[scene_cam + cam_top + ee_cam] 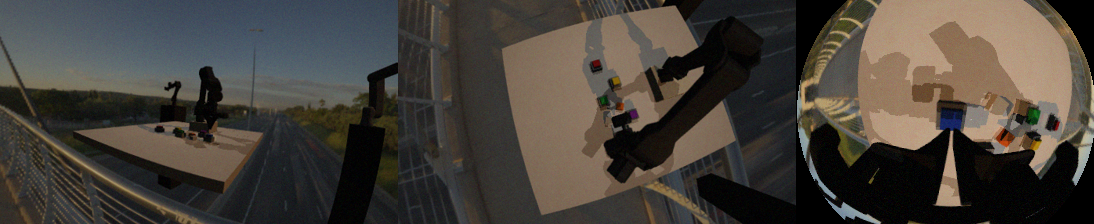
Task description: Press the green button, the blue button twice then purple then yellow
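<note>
Right now the blue button is 40 mm below my gripper tip. Also, from my gripper tip: purple button: 80 mm behind, 90 mm to the right, 40 mm below; then green button: 40 mm ahead, 180 mm to the right, 40 mm below; then orange block: 30 mm behind, 140 mm to the right, 60 mm below.
</note>
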